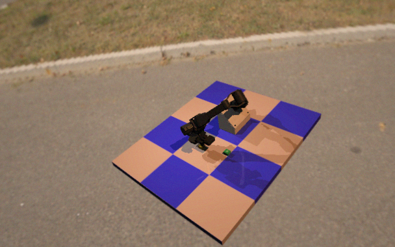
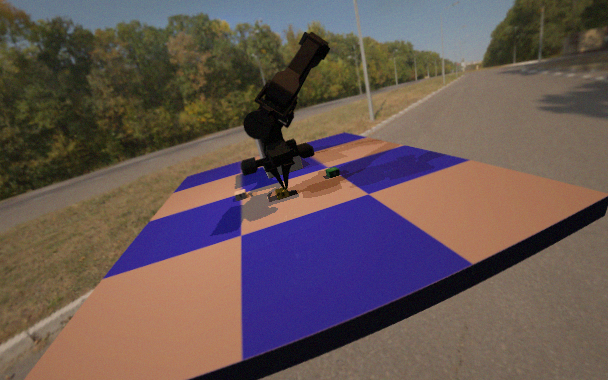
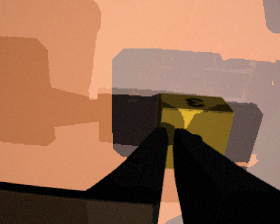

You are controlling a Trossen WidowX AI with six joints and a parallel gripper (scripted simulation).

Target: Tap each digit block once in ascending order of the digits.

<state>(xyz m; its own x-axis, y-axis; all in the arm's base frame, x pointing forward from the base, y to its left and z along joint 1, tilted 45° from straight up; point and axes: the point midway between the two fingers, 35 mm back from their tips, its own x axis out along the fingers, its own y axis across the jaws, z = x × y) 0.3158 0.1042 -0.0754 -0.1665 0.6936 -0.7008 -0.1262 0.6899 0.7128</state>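
My gripper tip is 1 cm to the left of the orange block and 1 cm above it. The rest, counted from my gripper tip: green block: 15 cm to the left, 7 cm behind, 1 cm below; then white block: 14 cm to the right, 7 cm behind, 1 cm below.
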